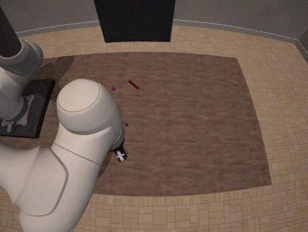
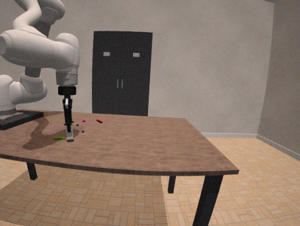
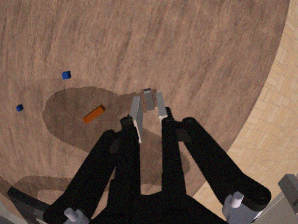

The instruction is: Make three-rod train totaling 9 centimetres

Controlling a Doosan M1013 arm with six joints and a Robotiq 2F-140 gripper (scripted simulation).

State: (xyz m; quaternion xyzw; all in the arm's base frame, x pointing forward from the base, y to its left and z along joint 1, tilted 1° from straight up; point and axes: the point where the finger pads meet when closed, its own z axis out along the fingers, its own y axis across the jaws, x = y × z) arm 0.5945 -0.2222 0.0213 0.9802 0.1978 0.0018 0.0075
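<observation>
The grey rod lies 50 mm below my hand. Also, from my hand: orange rod: 40 mm behind, 80 mm to the left, 50 mm below; then magenta rod: 60 mm behind, 330 mm to the left, 50 mm below; then lime rod: 60 mm behind, 10 mm to the left, 50 mm below.
</observation>
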